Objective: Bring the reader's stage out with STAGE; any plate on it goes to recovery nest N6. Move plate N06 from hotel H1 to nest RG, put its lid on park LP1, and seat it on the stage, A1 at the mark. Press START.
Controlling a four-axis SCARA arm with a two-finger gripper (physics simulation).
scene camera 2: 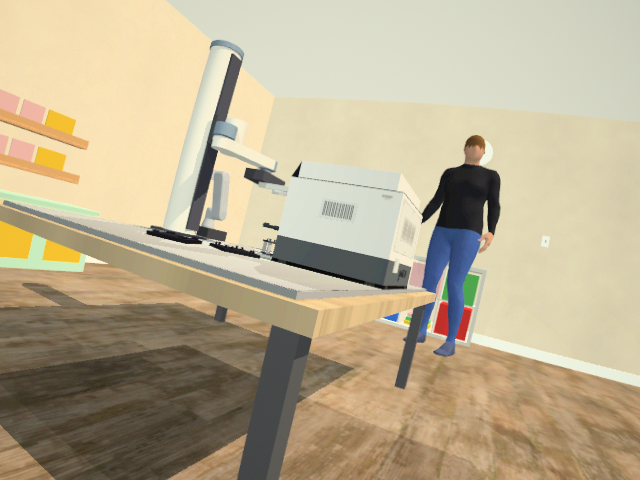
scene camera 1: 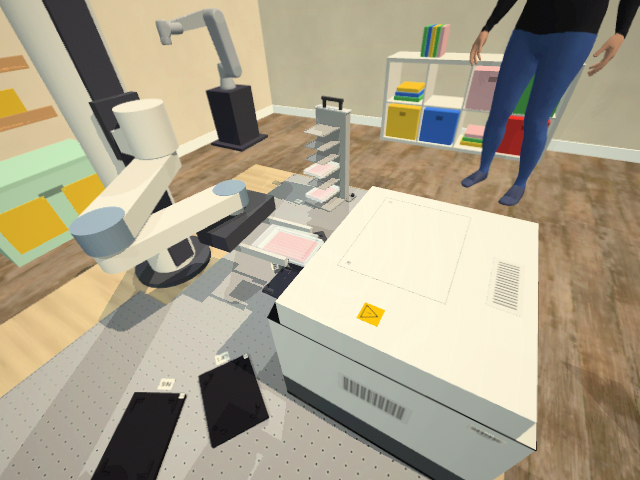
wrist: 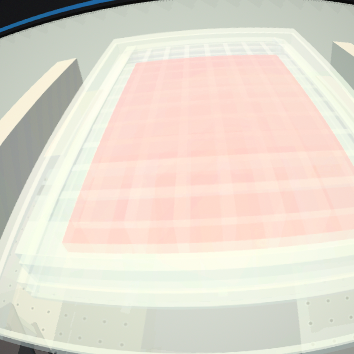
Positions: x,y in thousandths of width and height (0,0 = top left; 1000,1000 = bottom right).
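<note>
I can see my gripper here (scene camera 1: 468,511), and the gripper's there for me in the wrist view too (wrist: 589,179).
</note>
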